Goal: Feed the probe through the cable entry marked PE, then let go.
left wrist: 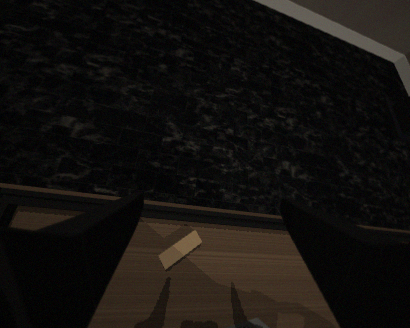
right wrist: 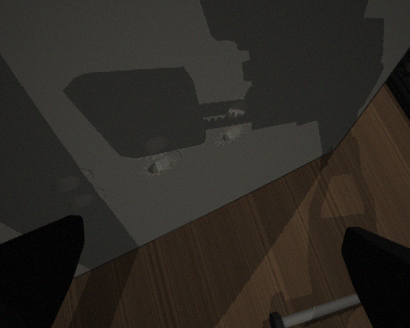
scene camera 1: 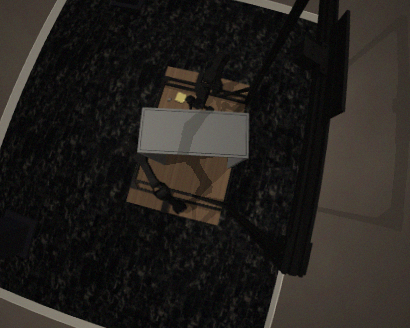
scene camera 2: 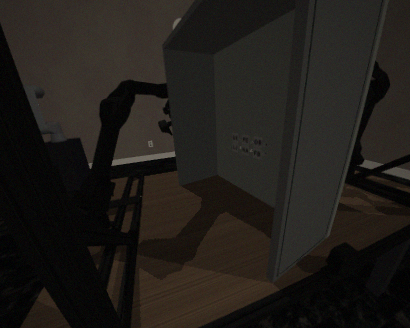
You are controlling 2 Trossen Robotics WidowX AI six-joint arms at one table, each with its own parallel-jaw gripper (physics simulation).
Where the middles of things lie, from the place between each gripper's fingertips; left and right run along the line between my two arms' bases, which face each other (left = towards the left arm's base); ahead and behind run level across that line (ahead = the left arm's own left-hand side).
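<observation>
The grey cabinet (scene camera 1: 163, 131) is 190 mm to the left of my right hand and 60 mm behind it. Going by their middles, of the things named here the grey cabinet is the nearest to my right hand. As for the tan block (left wrist: 173, 253), it lies 280 mm below my right hand, 280 mm to the left of it and 320 mm ahead of it.
My left hand is 21 cm above the tan block, 4 cm past it and 2 cm to the left of it, and going by their middles, of the things named here the tan block is the nearest to my left hand. The grey cabinet is 12 cm to the right of my left hand, 42 cm behind it and 6 cm above it.
</observation>
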